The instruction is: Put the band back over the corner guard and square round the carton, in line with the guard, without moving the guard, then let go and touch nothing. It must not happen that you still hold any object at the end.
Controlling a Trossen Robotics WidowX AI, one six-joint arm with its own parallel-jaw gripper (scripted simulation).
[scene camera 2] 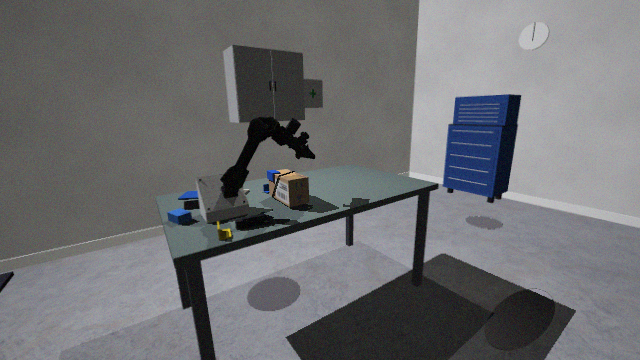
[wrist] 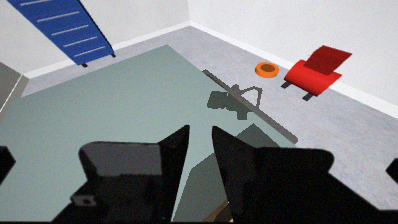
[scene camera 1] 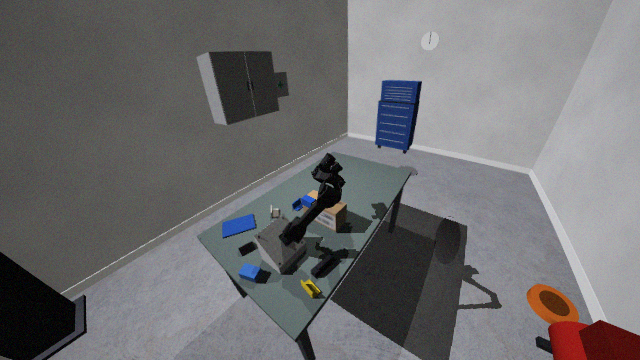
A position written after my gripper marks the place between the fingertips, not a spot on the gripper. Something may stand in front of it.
Observation:
I see my gripper point(wrist: 200, 129) and a carton point(scene camera 2: 292, 189).

